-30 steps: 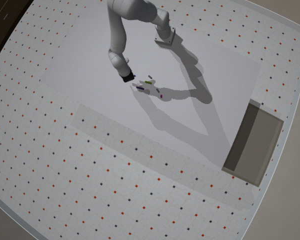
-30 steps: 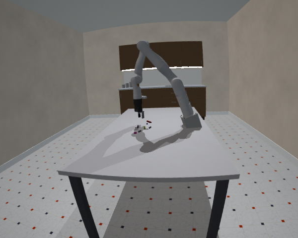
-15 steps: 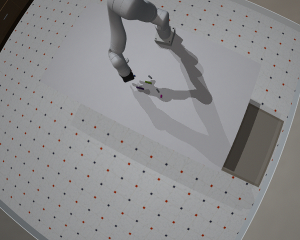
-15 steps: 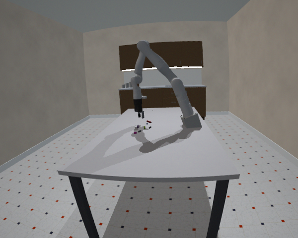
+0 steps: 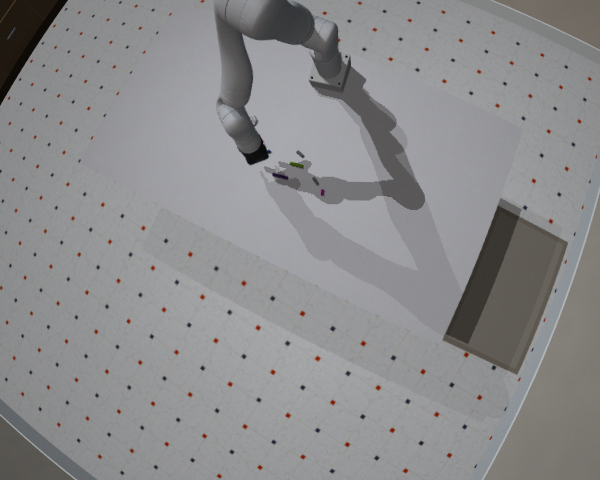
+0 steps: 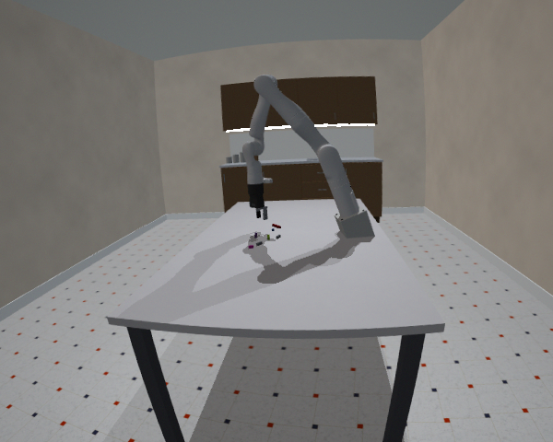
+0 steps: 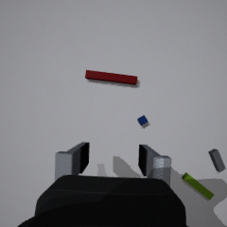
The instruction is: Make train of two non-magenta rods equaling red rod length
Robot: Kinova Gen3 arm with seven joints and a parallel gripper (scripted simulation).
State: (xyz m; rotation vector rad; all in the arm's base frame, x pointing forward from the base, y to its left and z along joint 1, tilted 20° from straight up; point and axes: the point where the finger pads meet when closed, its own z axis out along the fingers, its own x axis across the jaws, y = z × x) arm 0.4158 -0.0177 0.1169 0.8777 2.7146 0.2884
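Right now my hand is 8 cm above the blue rod, 5 cm past it and 1 cm to the left of it. Round my hand: purple rod 9 cm to the left, 8 cm below; lime rod 11 cm to the left, 8 cm below, 7 cm behind; red rod 8 cm to the right, 8 cm below, 5 cm behind.
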